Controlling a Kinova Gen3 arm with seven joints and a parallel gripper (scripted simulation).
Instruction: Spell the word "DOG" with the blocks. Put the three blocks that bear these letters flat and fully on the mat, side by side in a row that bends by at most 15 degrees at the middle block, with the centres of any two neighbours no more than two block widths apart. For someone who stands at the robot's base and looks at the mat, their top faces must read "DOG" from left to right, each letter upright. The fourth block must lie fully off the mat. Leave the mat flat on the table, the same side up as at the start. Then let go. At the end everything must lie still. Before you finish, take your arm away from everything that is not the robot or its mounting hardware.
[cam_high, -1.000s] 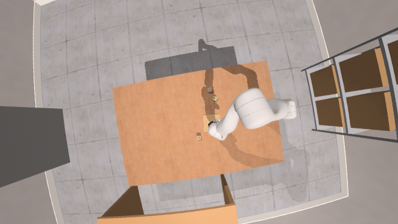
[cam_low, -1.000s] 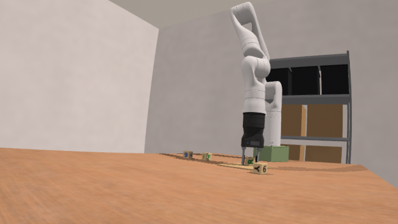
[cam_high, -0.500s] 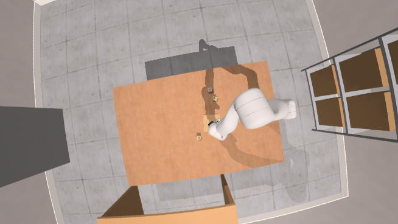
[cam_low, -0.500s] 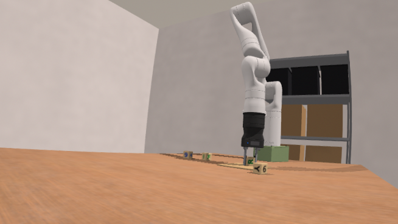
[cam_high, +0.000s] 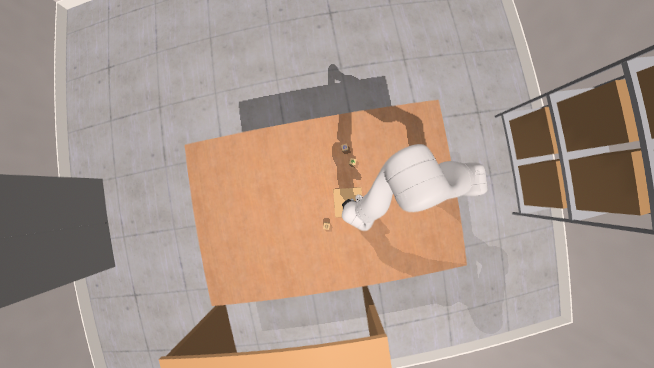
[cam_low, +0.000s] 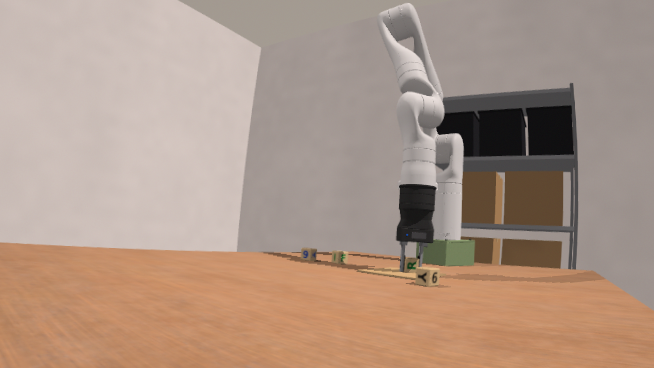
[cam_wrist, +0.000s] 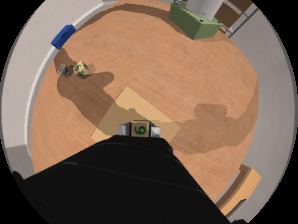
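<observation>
My gripper is now 20 mm short of the tan mat, 20 mm above it and 10 mm to the left of it. The rest, counted from my hand: green-lettered block 200 mm to the right, 40 mm behind, 10 mm below; then wooden block right at my hand; then blue-lettered block 280 mm to the right, 20 mm behind, 10 mm below.
</observation>
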